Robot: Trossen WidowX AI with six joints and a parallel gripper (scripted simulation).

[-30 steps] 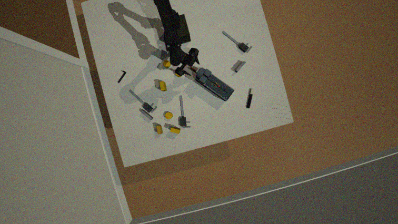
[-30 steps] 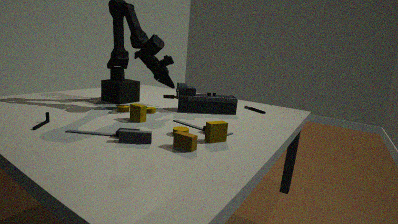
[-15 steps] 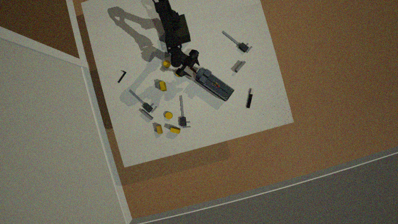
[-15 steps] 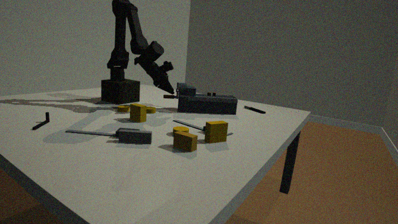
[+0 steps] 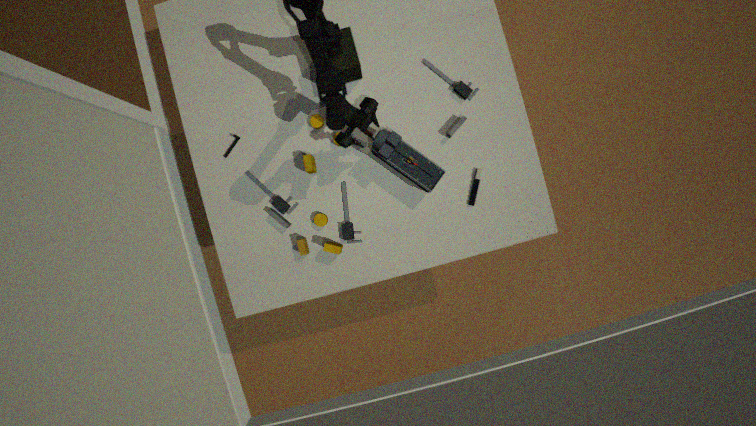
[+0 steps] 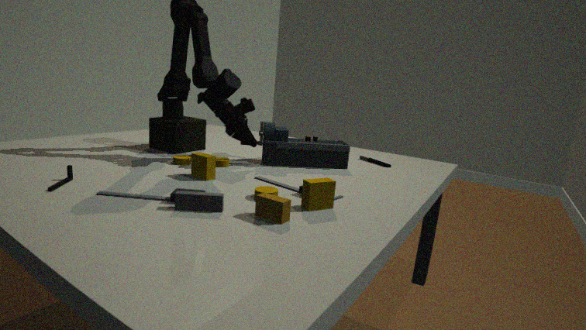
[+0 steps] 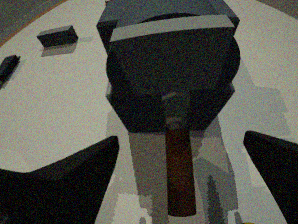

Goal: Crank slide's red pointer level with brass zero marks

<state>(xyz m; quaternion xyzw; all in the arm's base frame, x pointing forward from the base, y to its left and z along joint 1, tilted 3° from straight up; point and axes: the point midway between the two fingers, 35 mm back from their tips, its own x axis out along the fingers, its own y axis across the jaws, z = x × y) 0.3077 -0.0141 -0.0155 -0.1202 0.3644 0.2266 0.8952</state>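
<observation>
The brown crank handle is 20 mm behind my gripper tip and 10 mm to the right of it. The rest, counted from my gripper tip: slide: 160 mm ahead, 100 mm to the left, 20 mm above; black l-shaped key: 480 mm to the right, 220 mm behind, 50 mm below; black bar: 310 mm ahead, 290 mm to the left, 50 mm below.
</observation>
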